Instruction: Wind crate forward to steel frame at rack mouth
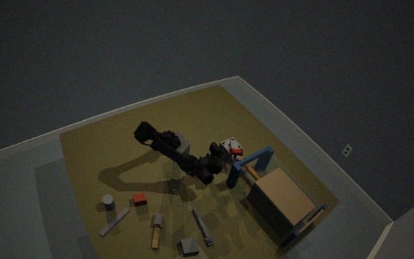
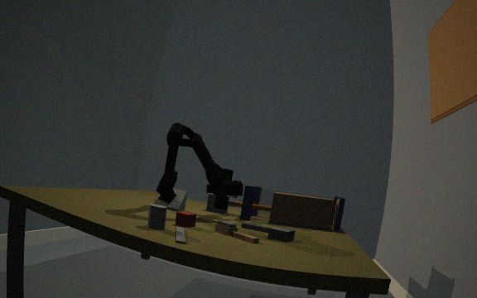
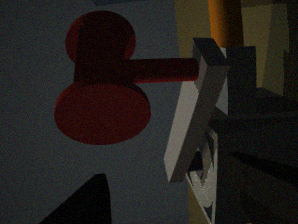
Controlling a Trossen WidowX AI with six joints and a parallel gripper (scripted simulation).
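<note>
The red grip lies 30 mm ahead of my gripper tip, 40 mm to the left of it and 10 mm above it. From my gripper tip the other things lie so: grey crank handle (10 mm behind, 60 mm to the left, 20 mm below); grey block (360 mm ahead, 360 mm to the right, 110 mm below); grey winch (80 mm behind, 80 mm to the left, 100 mm below).
</note>
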